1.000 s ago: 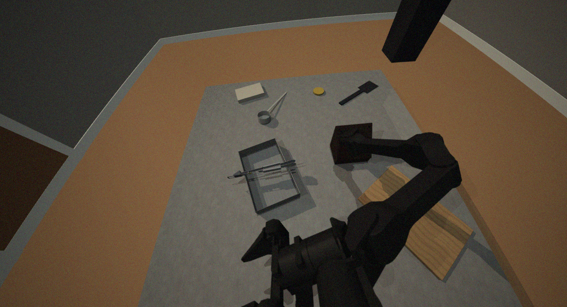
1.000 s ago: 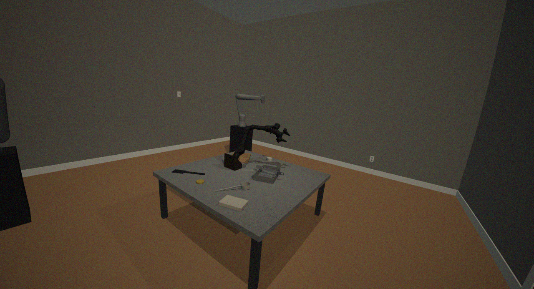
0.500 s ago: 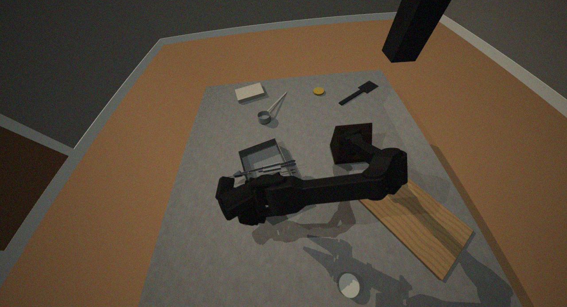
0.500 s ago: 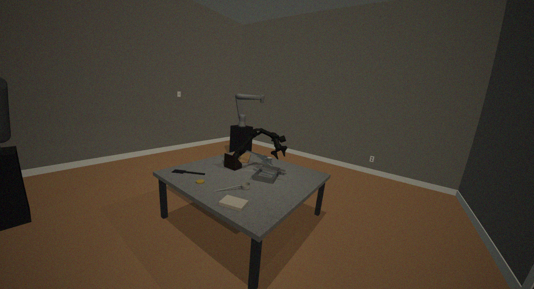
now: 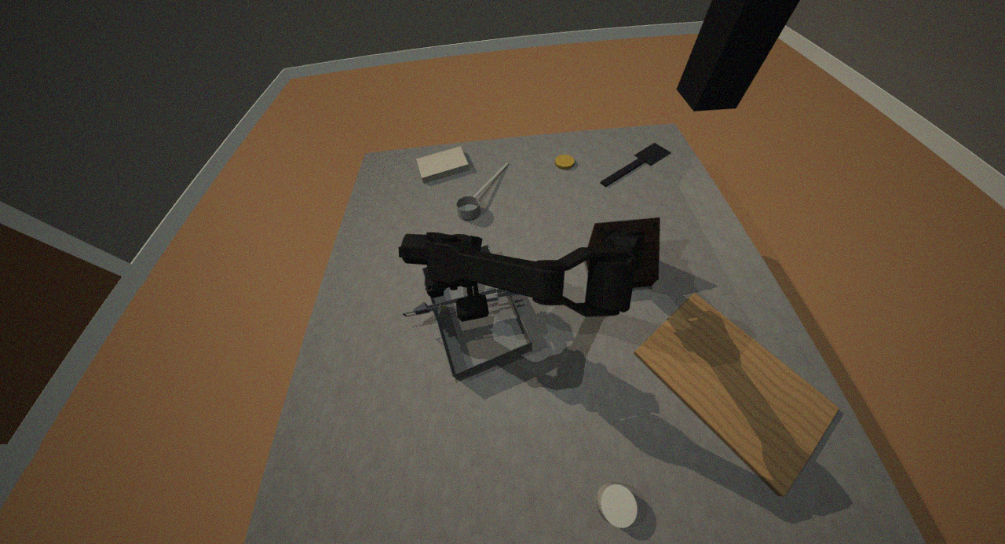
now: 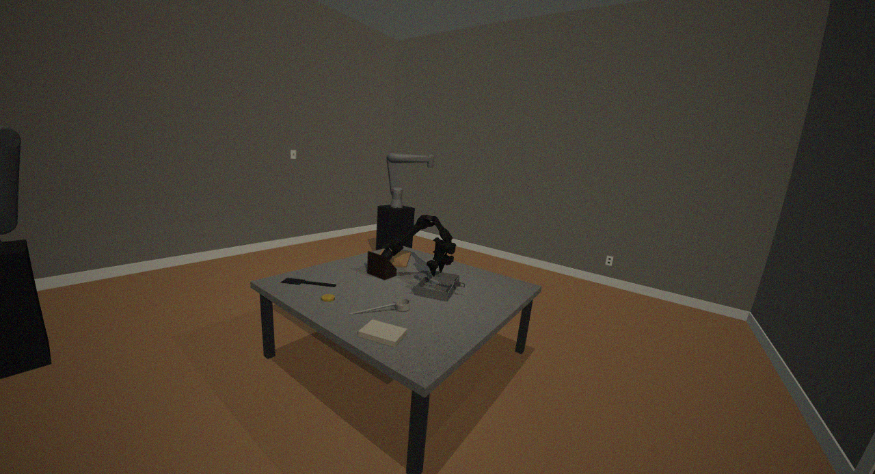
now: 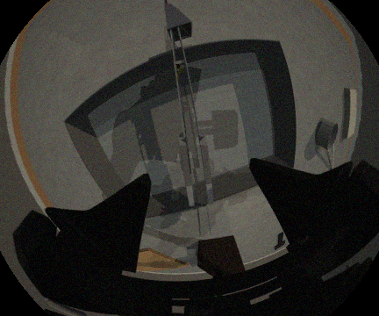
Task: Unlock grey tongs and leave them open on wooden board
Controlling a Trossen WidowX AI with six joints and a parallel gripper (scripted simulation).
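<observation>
Now: gripper tip 10 mm short of the dark roasting tin, 10 mm to the right of it and 60 mm above it. Also, from my gripper tip: wooden board: 570 mm behind, 230 mm to the left, 80 mm below; then white disc: 260 mm behind, 430 mm to the left, 80 mm below; then cream block: 140 mm ahead, 600 mm to the right, 80 mm below.
</observation>
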